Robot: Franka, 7 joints.
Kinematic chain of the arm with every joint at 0, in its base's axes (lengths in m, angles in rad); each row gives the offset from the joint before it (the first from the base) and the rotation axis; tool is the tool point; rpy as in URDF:
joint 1: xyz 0 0 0.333 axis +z
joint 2: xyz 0 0 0 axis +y
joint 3: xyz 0 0 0.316 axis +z
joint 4: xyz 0.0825 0 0 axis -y
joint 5: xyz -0.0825 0 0.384 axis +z
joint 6: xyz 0 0 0 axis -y
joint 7: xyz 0.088 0 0 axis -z
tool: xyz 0 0 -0.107 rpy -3.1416 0 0
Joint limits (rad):
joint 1: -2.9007..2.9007
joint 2: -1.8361..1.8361
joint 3: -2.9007..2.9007
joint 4: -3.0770..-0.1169
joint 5: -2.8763..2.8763
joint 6: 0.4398..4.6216
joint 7: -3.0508..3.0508
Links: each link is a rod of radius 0.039 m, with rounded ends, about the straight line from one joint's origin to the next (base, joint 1, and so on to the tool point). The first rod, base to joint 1, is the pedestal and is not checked.
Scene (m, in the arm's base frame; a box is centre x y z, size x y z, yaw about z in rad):
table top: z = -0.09
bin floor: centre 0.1 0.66 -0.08 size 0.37 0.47 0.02 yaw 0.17
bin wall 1: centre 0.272 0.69 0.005 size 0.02 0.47 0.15 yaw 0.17
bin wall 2: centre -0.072 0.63 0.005 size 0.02 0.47 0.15 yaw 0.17
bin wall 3: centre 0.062 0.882 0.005 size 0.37 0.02 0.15 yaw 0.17
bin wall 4: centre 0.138 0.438 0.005 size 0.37 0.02 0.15 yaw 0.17
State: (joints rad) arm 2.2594 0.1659 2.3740 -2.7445 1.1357 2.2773 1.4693
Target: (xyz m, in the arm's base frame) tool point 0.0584 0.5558 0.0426
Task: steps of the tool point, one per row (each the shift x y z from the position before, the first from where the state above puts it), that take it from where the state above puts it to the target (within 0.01 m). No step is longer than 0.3 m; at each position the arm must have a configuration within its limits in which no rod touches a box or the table.
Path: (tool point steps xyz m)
1: -0.2101 0.0147 0.0285
2: -0.1842 0.1396 0.0158
3: -0.0867 0.2342 -0.0006
4: 0.0549 0.2600 -0.0166
5: 0.1944 0.2012 -0.0282
6: 0.2839 0.0717 -0.0310
7: 0.0033 0.0076 -0.0794
8: -0.0033 -0.0076 -0.0890

